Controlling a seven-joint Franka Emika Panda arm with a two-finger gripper.
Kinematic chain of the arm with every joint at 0, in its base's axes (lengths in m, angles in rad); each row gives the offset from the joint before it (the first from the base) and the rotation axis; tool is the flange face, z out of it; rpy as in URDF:
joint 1: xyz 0 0 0.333 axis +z
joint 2: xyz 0 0 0 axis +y
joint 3: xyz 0 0 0.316 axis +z
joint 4: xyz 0.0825 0 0 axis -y
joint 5: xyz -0.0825 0 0.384 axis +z
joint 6: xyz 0 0 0 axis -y
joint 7: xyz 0.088 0 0 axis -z
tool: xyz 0 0 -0.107 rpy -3.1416 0 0
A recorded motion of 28 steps. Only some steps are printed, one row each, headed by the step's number.
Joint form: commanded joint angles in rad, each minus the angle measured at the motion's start. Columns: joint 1, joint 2, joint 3, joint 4, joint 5, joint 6, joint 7.
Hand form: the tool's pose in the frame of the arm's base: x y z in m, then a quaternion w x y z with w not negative. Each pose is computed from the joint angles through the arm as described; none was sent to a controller.
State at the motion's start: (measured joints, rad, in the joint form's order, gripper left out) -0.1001 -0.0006 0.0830 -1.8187 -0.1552 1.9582 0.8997
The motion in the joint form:
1: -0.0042 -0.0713 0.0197 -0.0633 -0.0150 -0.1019 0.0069
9: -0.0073 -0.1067 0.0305 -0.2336 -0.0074 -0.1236 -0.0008
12: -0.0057 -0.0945 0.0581 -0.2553 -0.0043 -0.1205 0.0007
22: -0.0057 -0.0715 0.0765 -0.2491 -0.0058 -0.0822 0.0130
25: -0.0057 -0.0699 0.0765 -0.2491 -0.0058 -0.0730 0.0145
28: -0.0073 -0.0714 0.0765 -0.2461 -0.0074 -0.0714 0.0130
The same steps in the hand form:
1: 0.5454 -0.0127 0.5414 0.06719 0.90455 -0.41703 0.05794
9: 0.5120 -0.0085 0.4772 0.09903 0.90793 -0.40702 -0.01358
12: 0.5100 0.0067 0.4610 0.10500 0.91300 -0.39331 -0.02648
22: 0.5183 0.0169 0.4548 0.09953 0.91592 -0.38850 -0.01583
25: 0.5196 0.0171 0.4546 0.09753 0.91603 -0.38888 -0.01252
28: 0.5202 0.0163 0.4569 0.09691 0.91616 -0.38879 -0.00958

